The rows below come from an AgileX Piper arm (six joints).
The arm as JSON. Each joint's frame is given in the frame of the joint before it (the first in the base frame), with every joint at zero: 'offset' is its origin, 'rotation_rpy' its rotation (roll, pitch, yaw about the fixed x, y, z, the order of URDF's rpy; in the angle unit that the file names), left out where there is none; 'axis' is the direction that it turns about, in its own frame. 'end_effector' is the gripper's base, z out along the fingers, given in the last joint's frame.
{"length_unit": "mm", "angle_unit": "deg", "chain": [
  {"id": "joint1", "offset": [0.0, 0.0, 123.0], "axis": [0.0, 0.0, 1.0]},
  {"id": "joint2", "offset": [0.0, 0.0, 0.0], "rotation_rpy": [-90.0, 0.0, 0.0], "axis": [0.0, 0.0, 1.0]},
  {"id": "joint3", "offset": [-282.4, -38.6, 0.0], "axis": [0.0, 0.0, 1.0]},
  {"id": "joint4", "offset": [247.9, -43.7, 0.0], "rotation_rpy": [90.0, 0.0, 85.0], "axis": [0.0, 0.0, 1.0]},
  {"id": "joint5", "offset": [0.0, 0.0, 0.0], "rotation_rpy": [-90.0, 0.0, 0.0], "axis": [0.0, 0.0, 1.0]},
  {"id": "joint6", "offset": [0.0, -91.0, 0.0], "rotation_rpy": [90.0, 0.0, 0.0], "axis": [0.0, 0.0, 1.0]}
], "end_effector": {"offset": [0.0, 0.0, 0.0]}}
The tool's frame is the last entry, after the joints.
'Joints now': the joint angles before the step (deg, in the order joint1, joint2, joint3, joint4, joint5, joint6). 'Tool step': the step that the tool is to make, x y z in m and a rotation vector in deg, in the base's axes. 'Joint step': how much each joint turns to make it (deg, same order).
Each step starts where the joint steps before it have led.
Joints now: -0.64, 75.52, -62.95, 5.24, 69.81, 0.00
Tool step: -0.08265, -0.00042, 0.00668, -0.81, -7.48, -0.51
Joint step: -0.01, -19.71, 12.60, -0.88, -0.42, 0.55
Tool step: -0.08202, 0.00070, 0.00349, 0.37, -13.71, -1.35
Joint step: 0.01, -22.65, 8.18, -0.18, 0.65, 1.55
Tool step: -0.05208, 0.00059, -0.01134, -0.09, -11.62, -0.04
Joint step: 0.00, -16.70, 4.98, 0.00, 0.09, 0.06
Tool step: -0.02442, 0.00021, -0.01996, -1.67, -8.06, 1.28
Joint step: -0.01, -11.03, 4.90, 0.01, -1.81, -2.17
